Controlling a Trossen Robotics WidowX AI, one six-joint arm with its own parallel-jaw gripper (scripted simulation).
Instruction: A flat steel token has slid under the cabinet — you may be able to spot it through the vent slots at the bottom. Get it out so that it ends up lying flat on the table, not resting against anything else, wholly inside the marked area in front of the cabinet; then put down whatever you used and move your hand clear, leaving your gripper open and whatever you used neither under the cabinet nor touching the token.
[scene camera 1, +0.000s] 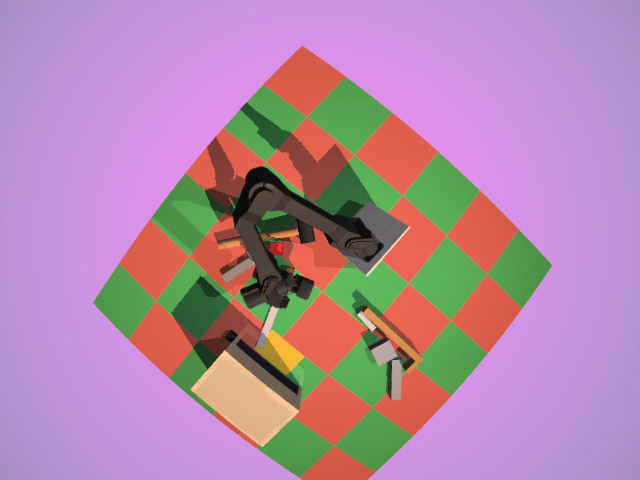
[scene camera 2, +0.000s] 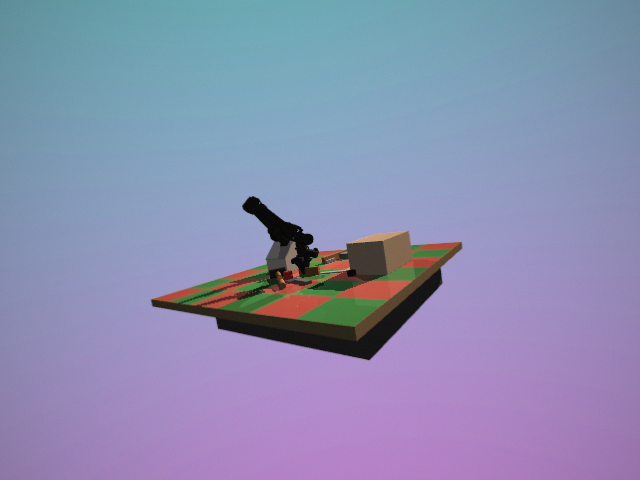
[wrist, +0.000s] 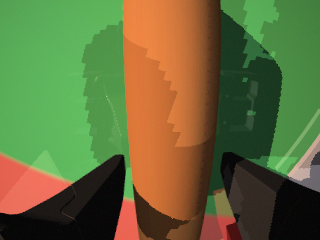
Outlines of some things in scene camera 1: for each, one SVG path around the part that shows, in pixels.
An orange l-shaped hook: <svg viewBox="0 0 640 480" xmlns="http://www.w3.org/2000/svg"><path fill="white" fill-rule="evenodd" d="M365 306L362 312L371 322L375 323L405 353L411 356L409 361L403 366L404 370L409 374L424 358L407 342L402 340L391 327L388 327L373 310Z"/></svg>
